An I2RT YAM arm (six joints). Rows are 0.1 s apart.
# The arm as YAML. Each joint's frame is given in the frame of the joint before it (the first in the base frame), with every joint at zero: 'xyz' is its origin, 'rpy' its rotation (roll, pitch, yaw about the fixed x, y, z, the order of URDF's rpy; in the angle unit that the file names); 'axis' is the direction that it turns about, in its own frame. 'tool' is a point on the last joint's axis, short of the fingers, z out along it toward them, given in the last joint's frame.
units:
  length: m
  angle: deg
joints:
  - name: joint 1
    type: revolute
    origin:
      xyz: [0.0, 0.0, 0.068]
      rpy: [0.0, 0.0, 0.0]
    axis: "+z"
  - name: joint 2
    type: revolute
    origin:
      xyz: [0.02, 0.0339, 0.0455]
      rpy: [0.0, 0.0, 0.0]
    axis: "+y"
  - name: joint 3
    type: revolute
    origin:
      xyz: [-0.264, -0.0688, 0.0]
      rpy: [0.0, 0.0, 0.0]
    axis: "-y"
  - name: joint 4
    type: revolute
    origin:
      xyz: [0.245, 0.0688, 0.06]
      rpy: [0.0, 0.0, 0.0]
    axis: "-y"
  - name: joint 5
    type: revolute
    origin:
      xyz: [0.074, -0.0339, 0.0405]
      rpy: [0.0, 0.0, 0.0]
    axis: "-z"
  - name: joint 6
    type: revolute
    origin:
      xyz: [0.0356, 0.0, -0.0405]
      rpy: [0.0, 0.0, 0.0]
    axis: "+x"
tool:
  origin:
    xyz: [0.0, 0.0, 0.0]
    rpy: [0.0, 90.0, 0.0]
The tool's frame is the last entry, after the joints.
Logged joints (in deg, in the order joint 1, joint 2, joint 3, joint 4, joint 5, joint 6), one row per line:
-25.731, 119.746, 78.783, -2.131, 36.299, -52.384
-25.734, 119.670, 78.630, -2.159, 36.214, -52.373
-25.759, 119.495, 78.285, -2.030, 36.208, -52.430
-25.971, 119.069, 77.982, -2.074, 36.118, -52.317
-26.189, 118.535, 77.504, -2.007, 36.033, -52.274
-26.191, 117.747, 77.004, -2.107, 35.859, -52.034
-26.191, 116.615, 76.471, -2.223, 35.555, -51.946
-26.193, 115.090, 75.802, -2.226, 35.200, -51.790
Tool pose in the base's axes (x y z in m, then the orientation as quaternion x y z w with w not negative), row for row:
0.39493, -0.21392, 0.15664, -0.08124, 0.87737, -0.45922, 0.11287
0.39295, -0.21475, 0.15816, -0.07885, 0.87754, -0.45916, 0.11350
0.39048, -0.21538, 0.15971, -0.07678, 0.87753, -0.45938, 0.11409
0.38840, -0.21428, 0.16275, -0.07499, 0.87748, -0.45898, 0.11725
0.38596, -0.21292, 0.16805, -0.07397, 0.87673, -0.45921, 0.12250
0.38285, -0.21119, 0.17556, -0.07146, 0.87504, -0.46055, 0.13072
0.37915, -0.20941, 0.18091, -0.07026, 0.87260, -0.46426, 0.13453
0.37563, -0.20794, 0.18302, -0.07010, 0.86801, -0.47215, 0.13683
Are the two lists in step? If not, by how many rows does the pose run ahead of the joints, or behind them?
The pose runs 2 rows ahead of the joints: the pose in row i belongs to the joints in row i + 2.
